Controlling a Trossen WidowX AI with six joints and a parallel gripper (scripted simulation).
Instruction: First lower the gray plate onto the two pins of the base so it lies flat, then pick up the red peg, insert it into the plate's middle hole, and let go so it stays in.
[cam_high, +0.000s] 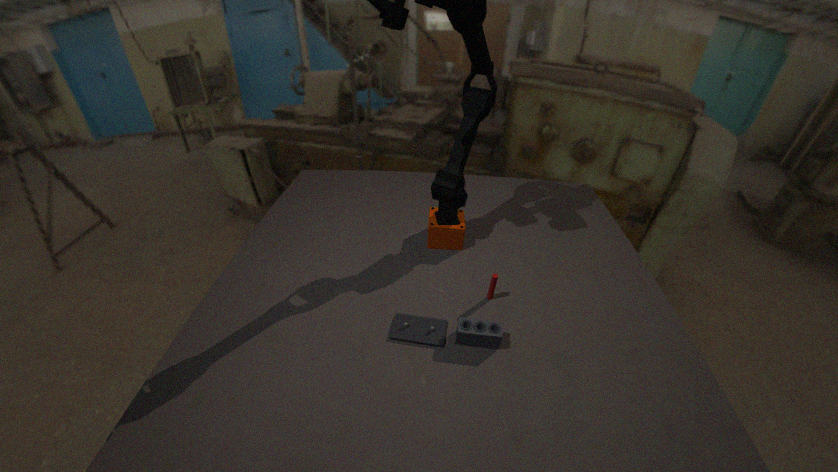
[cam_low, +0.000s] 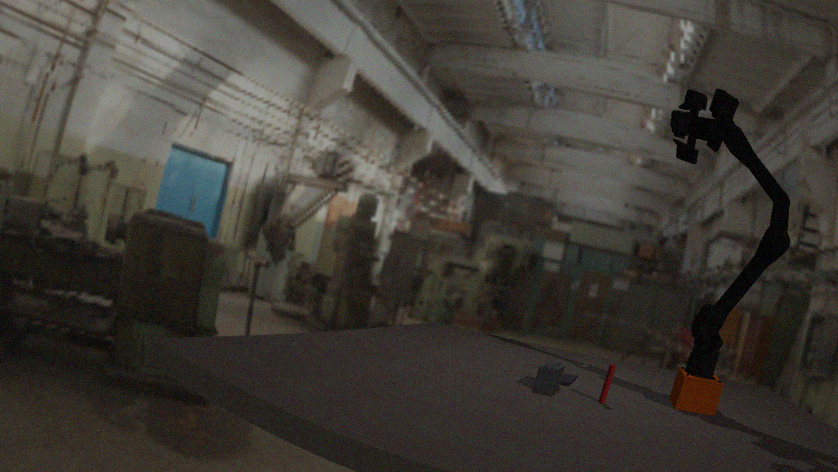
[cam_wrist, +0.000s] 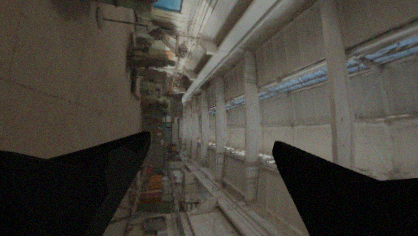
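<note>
The gray plate is 25 cm ahead of my gripper tip, 21 cm to the left of it and 66 cm below it. Also, from my gripper tip: flat base 21 cm ahead, 8 cm to the left, 68 cm below; red peg 14 cm ahead, 27 cm to the left, 65 cm below.
</note>
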